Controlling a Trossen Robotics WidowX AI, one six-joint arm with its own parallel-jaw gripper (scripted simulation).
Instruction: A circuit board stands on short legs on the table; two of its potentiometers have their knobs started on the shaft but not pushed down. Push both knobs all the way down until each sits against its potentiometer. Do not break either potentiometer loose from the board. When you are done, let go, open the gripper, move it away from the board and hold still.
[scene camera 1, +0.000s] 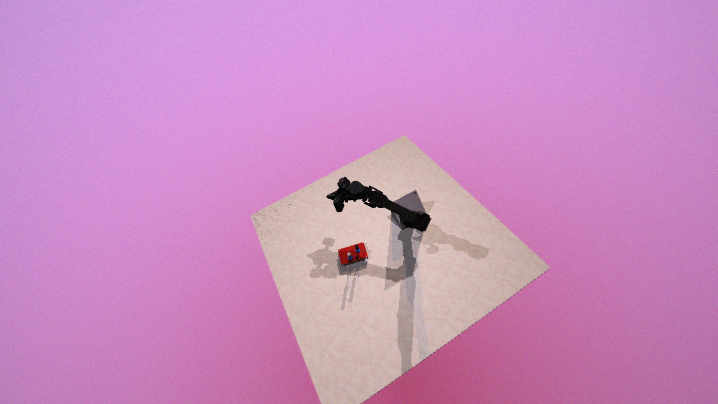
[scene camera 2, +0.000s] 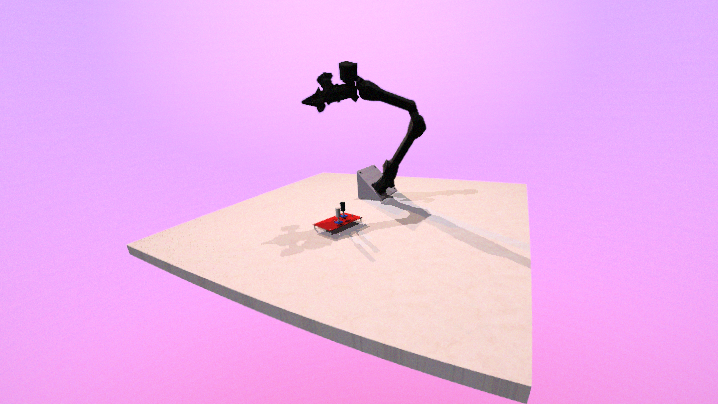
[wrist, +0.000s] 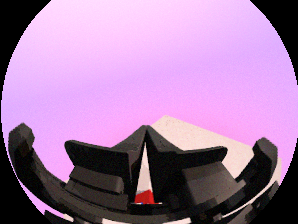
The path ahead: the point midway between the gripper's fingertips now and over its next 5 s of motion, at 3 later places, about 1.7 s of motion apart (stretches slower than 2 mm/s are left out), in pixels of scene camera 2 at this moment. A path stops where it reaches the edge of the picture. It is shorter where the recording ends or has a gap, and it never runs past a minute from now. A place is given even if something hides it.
My gripper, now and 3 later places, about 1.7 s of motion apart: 301, 102; 333, 188; 342, 201; 342, 204
